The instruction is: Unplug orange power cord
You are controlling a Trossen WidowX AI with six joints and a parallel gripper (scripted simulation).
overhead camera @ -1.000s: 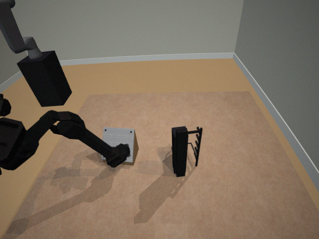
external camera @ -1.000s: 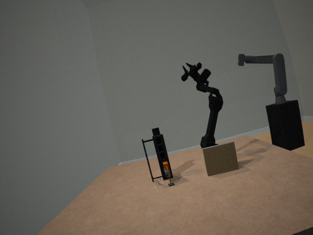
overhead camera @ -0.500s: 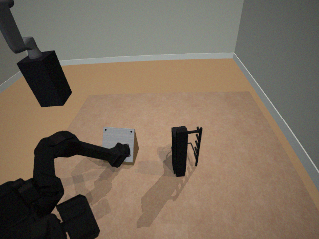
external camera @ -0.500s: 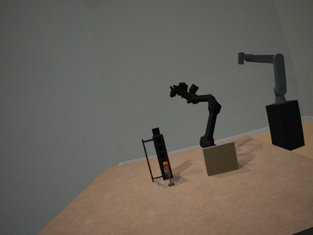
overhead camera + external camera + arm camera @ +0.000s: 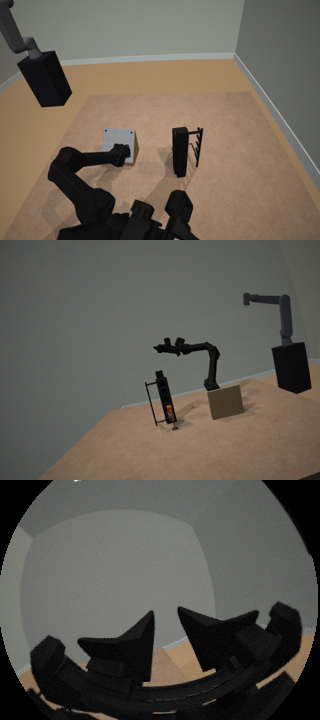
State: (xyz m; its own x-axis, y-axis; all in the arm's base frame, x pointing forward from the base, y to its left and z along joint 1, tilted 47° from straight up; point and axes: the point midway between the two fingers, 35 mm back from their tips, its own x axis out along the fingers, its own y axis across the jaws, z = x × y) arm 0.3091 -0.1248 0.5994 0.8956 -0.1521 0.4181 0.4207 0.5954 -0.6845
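Now: the orange plug 530 mm to the left of my gripper tip and 350 mm below it.
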